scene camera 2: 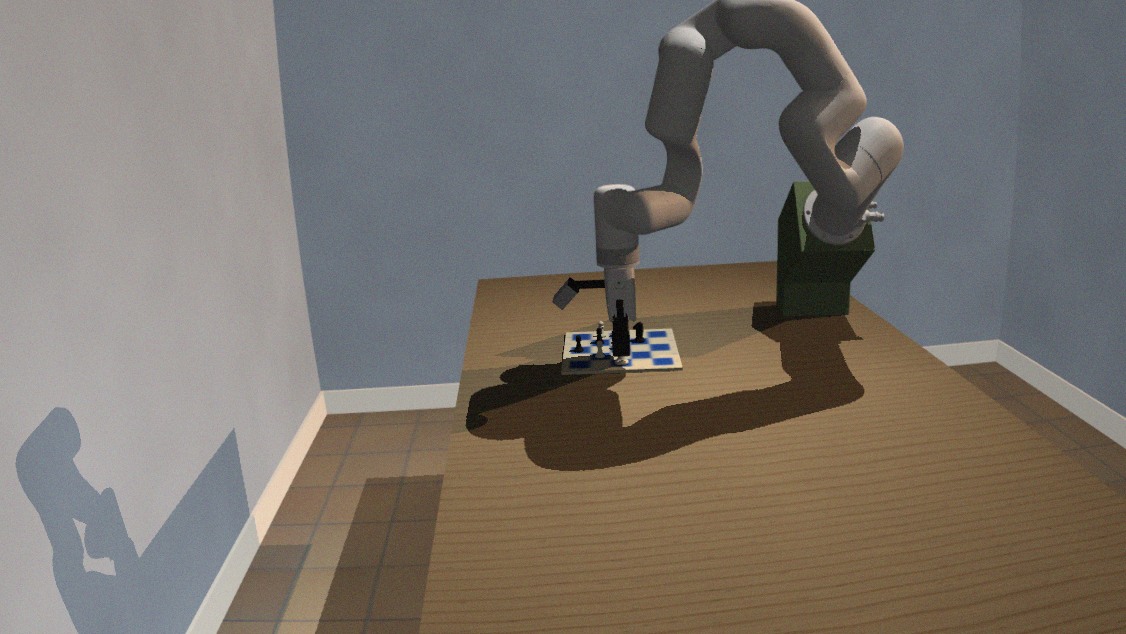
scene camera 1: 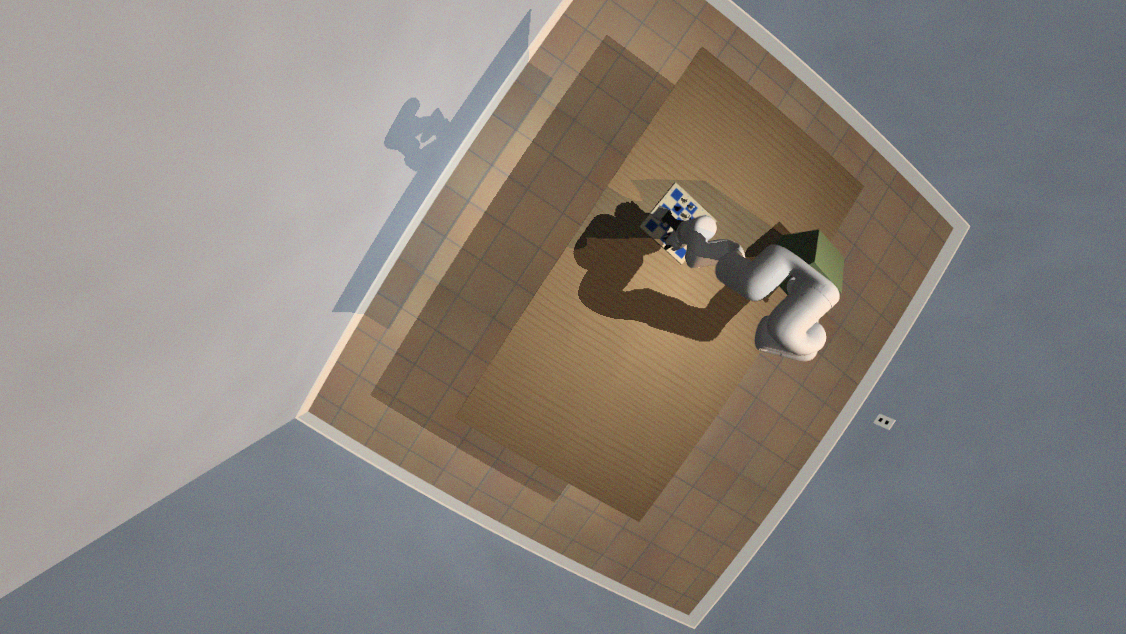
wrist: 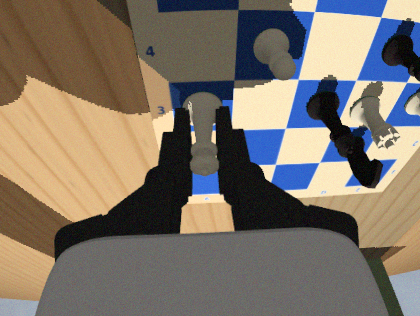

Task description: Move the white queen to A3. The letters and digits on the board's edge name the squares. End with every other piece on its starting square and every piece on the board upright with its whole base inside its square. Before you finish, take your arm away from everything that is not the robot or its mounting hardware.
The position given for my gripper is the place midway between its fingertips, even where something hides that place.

Observation:
In view: my gripper [scene camera 2: 621, 353], a white queen [wrist: 201, 105] and a white pawn [wrist: 271, 46].
My gripper shows as well in the wrist view [wrist: 203, 127].

